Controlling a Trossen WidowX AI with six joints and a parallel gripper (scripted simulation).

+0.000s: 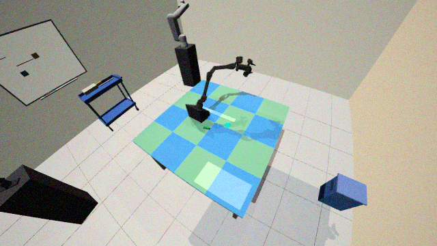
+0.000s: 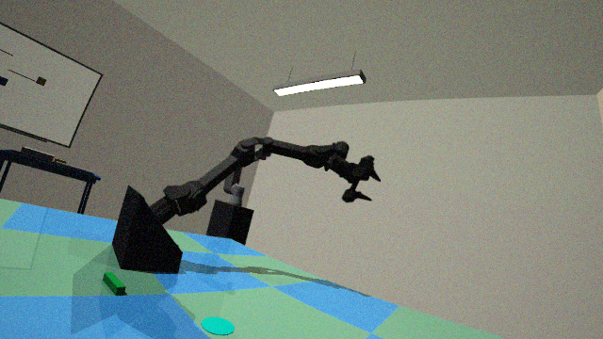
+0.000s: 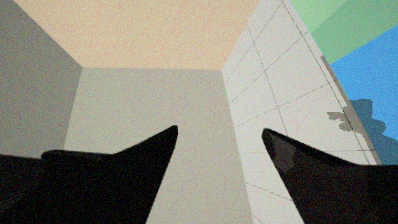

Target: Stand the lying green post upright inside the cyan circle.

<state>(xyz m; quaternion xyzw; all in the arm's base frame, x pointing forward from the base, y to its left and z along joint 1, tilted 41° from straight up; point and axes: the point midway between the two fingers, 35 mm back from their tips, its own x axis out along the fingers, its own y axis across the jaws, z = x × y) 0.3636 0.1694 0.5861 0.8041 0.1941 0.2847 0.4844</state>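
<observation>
Right now my gripper tip is 29 cm past the green post, 66 cm to the left of it and 38 cm above it. From my gripper tip the other things lie so: cyan circle (10 cm behind, 54 cm to the right, 39 cm below).
</observation>
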